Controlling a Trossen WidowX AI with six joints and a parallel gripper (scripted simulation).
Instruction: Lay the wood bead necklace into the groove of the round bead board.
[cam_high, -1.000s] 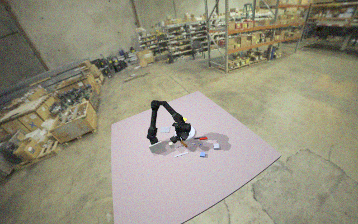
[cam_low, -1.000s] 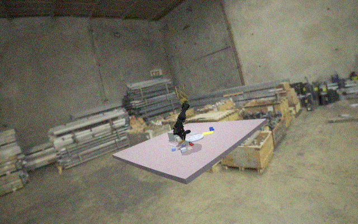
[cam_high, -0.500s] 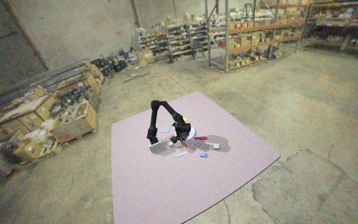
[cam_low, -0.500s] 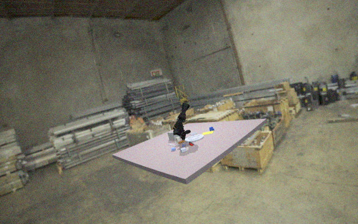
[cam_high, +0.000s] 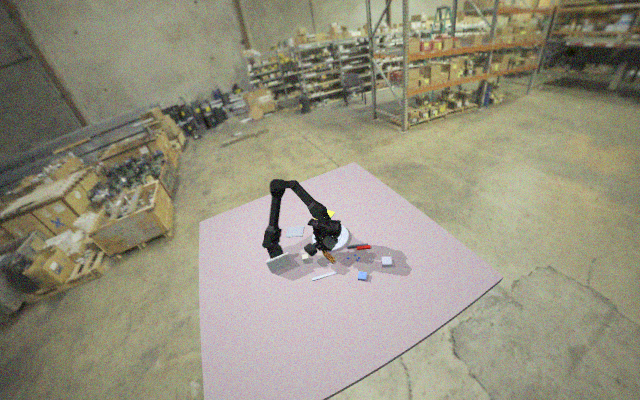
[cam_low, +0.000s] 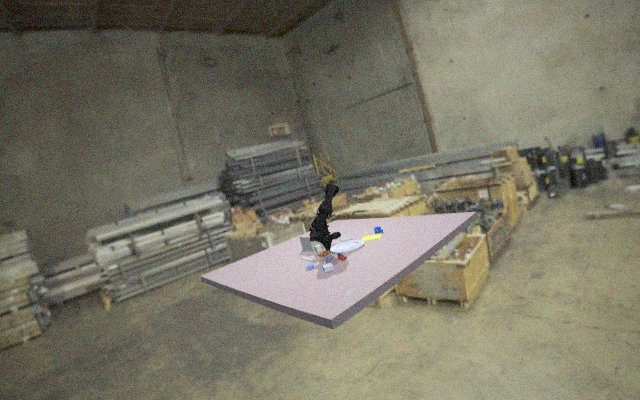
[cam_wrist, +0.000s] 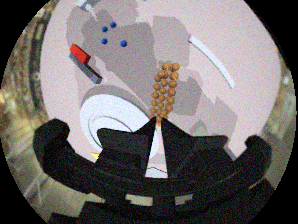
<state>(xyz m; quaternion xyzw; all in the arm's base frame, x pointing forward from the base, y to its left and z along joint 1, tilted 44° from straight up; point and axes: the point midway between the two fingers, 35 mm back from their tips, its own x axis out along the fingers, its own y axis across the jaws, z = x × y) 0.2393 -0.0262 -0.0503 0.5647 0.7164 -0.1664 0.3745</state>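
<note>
My gripper tip is now 130 mm to the left of the white stick, 50 mm past it and 10 mm above it. Also, from my gripper tip: cream cube: 100 mm behind, 10 mm above; red-handled tool: 180 mm ahead, 50 mm to the right, 10 mm below; blue block: 210 mm to the right, 110 mm ahead.
</note>
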